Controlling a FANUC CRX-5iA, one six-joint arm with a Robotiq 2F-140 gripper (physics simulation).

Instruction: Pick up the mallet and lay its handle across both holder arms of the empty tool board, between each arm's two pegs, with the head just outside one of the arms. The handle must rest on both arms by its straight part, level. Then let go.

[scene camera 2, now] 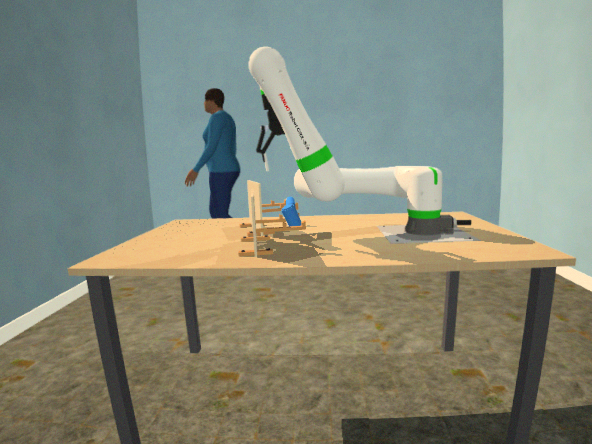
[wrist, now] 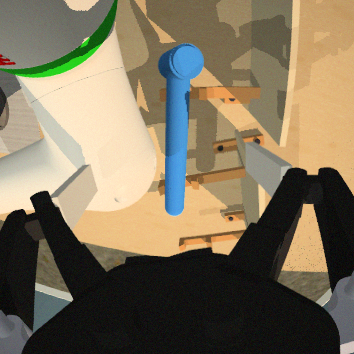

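The blue mallet (scene camera 2: 291, 212) (wrist: 176, 130) lies with its handle across two orange-brown holder arms of the tool board (scene camera 2: 254, 197). In the wrist view the handle crosses the upper arm (wrist: 245, 93) and the lower arm (wrist: 225, 175), between the pegs of each. The head is just outside the upper arm, and the handle's end reaches a little past the lower one. In the scene view the head looks tilted and hides the handle, so I cannot tell its level exactly. My gripper (scene camera 2: 265, 162) (wrist: 168, 166) is open and empty, high above the mallet, a finger on either side of it.
Another holder arm (wrist: 217, 239) shows below the mallet in the wrist view. The pale board panel stands upright on small wooden feet on the table (scene camera 2: 175, 260). The robot's own white arm is left of the mallet in the wrist view. A person (scene camera 2: 221, 140) stands behind the table.
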